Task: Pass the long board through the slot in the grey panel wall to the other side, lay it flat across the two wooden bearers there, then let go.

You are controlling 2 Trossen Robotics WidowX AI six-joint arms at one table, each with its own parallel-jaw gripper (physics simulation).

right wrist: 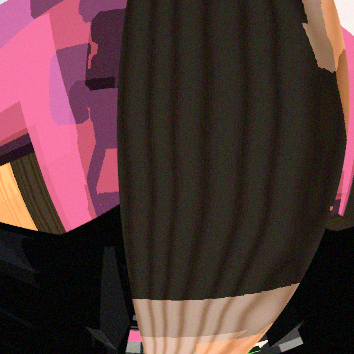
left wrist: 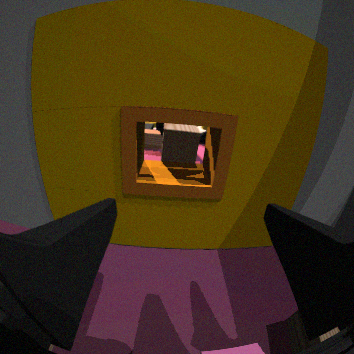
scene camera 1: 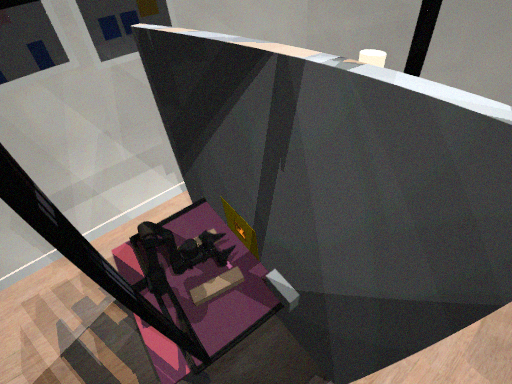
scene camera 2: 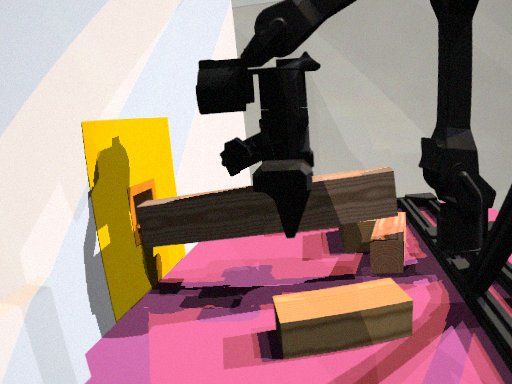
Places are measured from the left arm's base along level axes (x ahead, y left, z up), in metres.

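Pixels of known places: left gripper, between the fingertips: point(left wrist: 194, 210) point(scene camera 1: 230, 239); right gripper, between the fingertips: point(scene camera 2: 291, 232); left arm's base, origin of its link: point(scene camera 1: 161, 288); right arm's base, origin of its link: point(scene camera 2: 464, 246).
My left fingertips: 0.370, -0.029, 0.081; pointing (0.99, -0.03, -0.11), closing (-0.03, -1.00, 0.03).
Ahead of a thing's pixels: the offset from my left fingertips to its top centre, as dx, dy, dz. "spot": to the spot under its first point.
The long dark board @[+0.279, +0.005, +0.038] point(scene camera 2: 210, 217) point(right wrist: 215, 150) is held above the table in scene camera 2, its left end close in front of the orange-framed slot @[spot: +0.114, -0.031, +0.010] point(scene camera 2: 133, 215) point(left wrist: 129, 150). Its end face shows through the opening in the left wrist view; whether it has entered is unclear. My right gripper point(scene camera 2: 291, 225) is shut on the board near its middle. My left gripper point(scene camera 1: 229, 241) point(left wrist: 194, 210) is open and empty, facing the slot from the other side. On that side one wooden bearer @[-0.158, -0.114, -0.062] point(scene camera 1: 216, 286) lies beside the gripper; the other @[spot: -0.032, +0.138, -0.063] point(scene camera 1: 212, 232) is partly hidden behind it.
The slot sits in a yellow plate @[spot: +0.059, +0.076, +0.055] point(scene camera 1: 230, 215) point(scene camera 2: 155, 135) point(left wrist: 80, 75) on the tall grey panel wall point(scene camera 1: 350, 200). In scene camera 2, a wooden block @[+0.369, -0.151, -0.062] point(scene camera 2: 345, 317) lies in front, and another @[+0.446, +0.087, -0.056] point(scene camera 2: 387, 250) stands below the board's right end. A pale block @[spot: +0.032, -0.322, +0.000] point(scene camera 1: 282, 287) juts at the wall's foot.
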